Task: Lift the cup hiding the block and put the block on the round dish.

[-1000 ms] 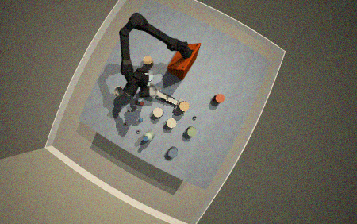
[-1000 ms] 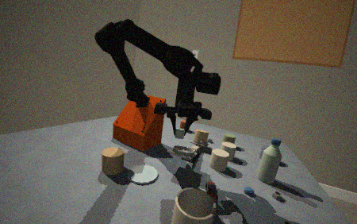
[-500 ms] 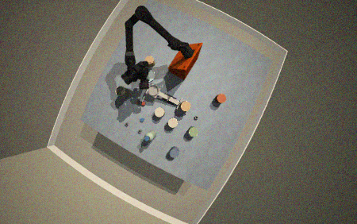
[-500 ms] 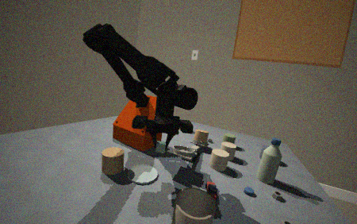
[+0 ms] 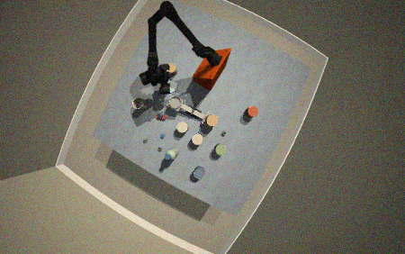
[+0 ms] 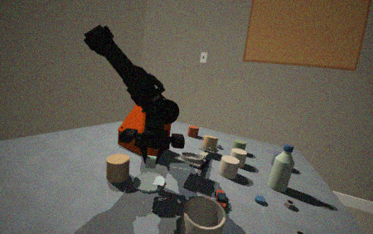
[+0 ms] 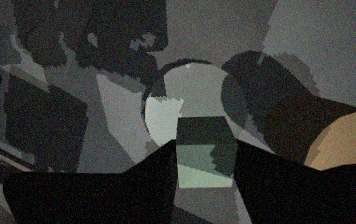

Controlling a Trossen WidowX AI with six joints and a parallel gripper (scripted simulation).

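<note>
Right now my gripper tip is 7 cm above the pale round dish. The rest, counted from my gripper tip: red toy 23 cm ahead, 3 cm to the left, 6 cm below; then bottle 43 cm ahead, 20 cm to the left, 4 cm above; then balance beam 12 cm ahead, 22 cm to the left, 3 cm below.
</note>
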